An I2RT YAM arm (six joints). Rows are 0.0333 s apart.
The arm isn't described. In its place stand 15 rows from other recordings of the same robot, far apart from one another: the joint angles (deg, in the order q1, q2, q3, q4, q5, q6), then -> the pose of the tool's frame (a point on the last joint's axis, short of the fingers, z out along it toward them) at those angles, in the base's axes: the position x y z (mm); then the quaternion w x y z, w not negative.
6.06 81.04 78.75 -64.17 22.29 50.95 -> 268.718 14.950 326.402 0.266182 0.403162 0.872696 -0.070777
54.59 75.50 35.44 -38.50 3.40 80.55 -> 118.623 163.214 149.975 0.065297 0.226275 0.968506 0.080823
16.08 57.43 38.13 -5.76 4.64 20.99 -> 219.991 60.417 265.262 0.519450 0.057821 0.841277 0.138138
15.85 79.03 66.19 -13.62 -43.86 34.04 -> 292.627 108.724 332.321 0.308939 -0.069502 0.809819 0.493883
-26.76 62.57 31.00 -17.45 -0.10 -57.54 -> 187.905 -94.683 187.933 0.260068 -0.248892 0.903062 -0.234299
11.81 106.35 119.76 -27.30 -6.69 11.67 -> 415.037 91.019 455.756 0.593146 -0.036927 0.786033 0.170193
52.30 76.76 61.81 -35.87 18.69 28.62 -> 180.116 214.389 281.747 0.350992 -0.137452 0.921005 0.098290
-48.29 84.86 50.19 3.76 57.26 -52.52 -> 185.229 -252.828 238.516 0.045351 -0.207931 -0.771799 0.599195
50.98 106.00 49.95 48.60 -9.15 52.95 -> 239.624 304.693 183.397 0.357942 -0.039732 0.749951 0.554862
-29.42 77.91 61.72 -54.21 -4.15 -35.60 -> 222.034 -122.254 257.794 0.162619 -0.059237 0.982998 -0.061330
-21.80 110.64 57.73 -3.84 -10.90 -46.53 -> 344.566 -130.566 110.187 0.286769 -0.230803 0.925921 -0.084644
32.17 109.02 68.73 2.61 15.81 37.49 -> 358.475 214.024 184.255 0.428961 0.101829 0.885265 0.148084
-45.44 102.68 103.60 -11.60 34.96 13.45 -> 282.505 -315.951 415.868 0.521471 0.527915 0.545204 -0.390034
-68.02 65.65 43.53 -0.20 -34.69 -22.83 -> 114.696 -230.035 278.127 0.549455 0.151340 0.795759 -0.204851
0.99 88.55 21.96 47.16 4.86 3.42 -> 268.970 1.632 140.007 0.578029 0.041779 0.814852 -0.012379
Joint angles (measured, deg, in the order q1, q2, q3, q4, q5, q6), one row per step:
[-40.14 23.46 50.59 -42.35 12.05 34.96]
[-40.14 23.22 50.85 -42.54 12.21 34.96]
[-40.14 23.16 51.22 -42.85 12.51 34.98]
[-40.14 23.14 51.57 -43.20 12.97 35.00]
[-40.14 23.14 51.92 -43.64 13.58 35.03]
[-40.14 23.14 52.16 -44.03 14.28 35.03]
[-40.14 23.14 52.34 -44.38 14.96 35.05]
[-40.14 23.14 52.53 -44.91 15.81 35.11]
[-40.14 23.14 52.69 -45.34 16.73 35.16]
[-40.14 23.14 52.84 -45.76 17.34 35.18]
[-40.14 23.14 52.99 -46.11 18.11 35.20]
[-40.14 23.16 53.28 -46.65 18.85 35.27]
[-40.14 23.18 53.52 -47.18 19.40 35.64]
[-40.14 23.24 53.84 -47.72 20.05 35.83]
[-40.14 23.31 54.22 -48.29 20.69 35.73]
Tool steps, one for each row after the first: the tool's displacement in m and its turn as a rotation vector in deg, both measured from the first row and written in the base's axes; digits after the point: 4 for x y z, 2 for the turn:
[-0.0014 0.0011 0.0012 -0.23 -0.21 -0.15]
[-0.0025 0.0018 0.0026 -0.36 -0.27 -0.45]
[-0.0036 0.0023 0.0038 -0.45 -0.22 -0.90]
[-0.0048 0.0028 0.0048 -0.50 -0.07 -1.50]
[-0.0057 0.0031 0.0053 -0.54 0.16 -2.17]
[-0.0065 0.0032 0.0056 -0.56 0.39 -2.83]
[-0.0075 0.0034 0.0056 -0.48 0.75 -3.66]
[-0.0085 0.0035 0.0057 -0.48 1.08 -4.56]
[-0.0092 0.0036 0.0057 -0.43 1.39 -5.15]
[-0.0101 0.0037 0.0059 -0.46 1.66 -5.90]
[-0.0112 0.0041 0.0064 -0.41 1.95 -6.62]
[-0.0121 0.0044 0.0066 -0.15 2.00 -7.25]
[-0.0131 0.0048 0.0072 -0.02 2.18 -7.92]
[-0.0141 0.0052 0.0081 -0.06 2.59 -8.50]

